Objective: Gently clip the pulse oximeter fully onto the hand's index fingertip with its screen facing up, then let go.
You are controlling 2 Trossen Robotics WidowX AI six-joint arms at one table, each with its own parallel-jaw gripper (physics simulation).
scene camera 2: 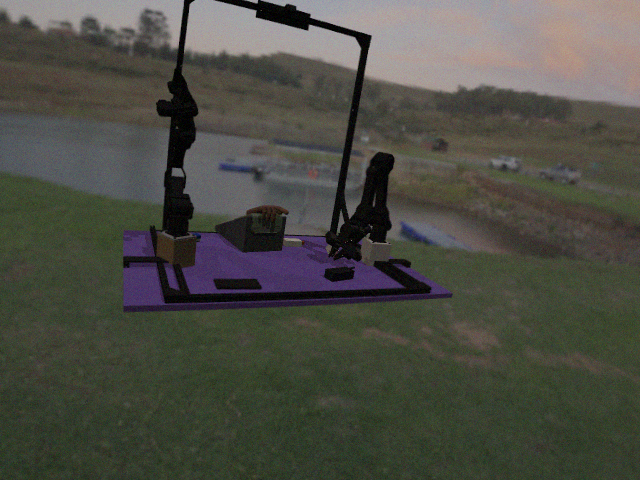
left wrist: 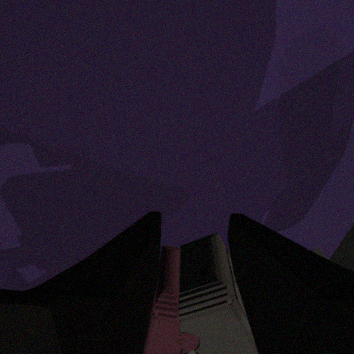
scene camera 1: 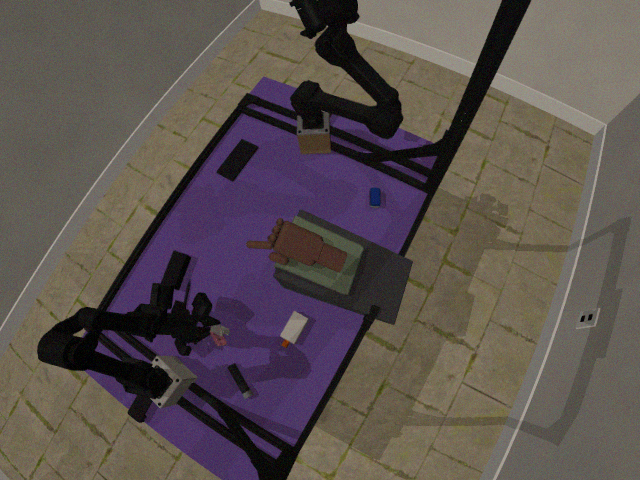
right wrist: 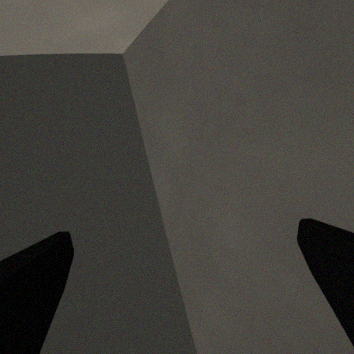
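Pixels of known places: left gripper, fingertip midpoint: point(scene camera 2: 331, 258) point(left wrist: 194, 223) point(scene camera 1: 218, 326); right gripper, fingertip midpoint: point(scene camera 2: 179, 75) point(right wrist: 186, 236); left arm's base, origin of the base link: point(scene camera 2: 377, 240) point(scene camera 1: 158, 381); right arm's base, origin of the base link: point(scene camera 2: 177, 233) point(scene camera 1: 313, 120).
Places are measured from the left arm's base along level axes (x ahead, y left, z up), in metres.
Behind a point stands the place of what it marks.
The pulse oximeter point(scene camera 1: 219, 335) {y -0.041, x 0.196, z -0.047 m} point(left wrist: 200, 300) {y 0.000, x 0.192, z -0.070 m}, part pink and part pale grey, is between the fingers of my left gripper point(scene camera 1: 206, 330) {y -0.004, x 0.205, z -0.097 m} point(left wrist: 194, 223) {y -0.004, x 0.205, z -0.097 m}, which is shut on it over the mat at the lower left of scene camera 1. In the left wrist view its far end shows a dark part. The brown hand point(scene camera 1: 299, 241) {y -0.098, x 0.513, z 0.085 m} point(scene camera 2: 267, 210) {y -0.027, x 0.511, z 0.086 m} lies on a pale green pad on a dark wedge, its index finger point(scene camera 1: 257, 244) pointing left in scene camera 1, well apart from the oximeter. My right gripper point(right wrist: 186, 236) {y 0.201, x 0.901, z 0.543 m} is open and empty, facing the wall in its wrist view.
On the purple mat point(scene camera 1: 206, 206) {y 0.285, x 0.466, z -0.105 m} a white box with an orange end point(scene camera 1: 294, 327) {y -0.187, x 0.339, z -0.077 m} and a dark cylinder point(scene camera 1: 239, 379) {y -0.153, x 0.132, z -0.081 m} lie near the left gripper. A blue block point(scene camera 1: 374, 197) {y -0.149, x 0.783, z -0.072 m}, a black slab point(scene camera 1: 237, 160) {y 0.307, x 0.652, z -0.097 m} and a dark block point(scene camera 1: 176, 268) {y 0.205, x 0.256, z -0.072 m} point(scene camera 2: 339, 273) {y 0.243, x 0.264, z -0.074 m} lie farther off. The dark wedge point(scene camera 1: 382, 279) {y -0.307, x 0.583, z -0.052 m} point(scene camera 2: 261, 242) {y -0.057, x 0.512, z -0.062 m} holds the hand up.
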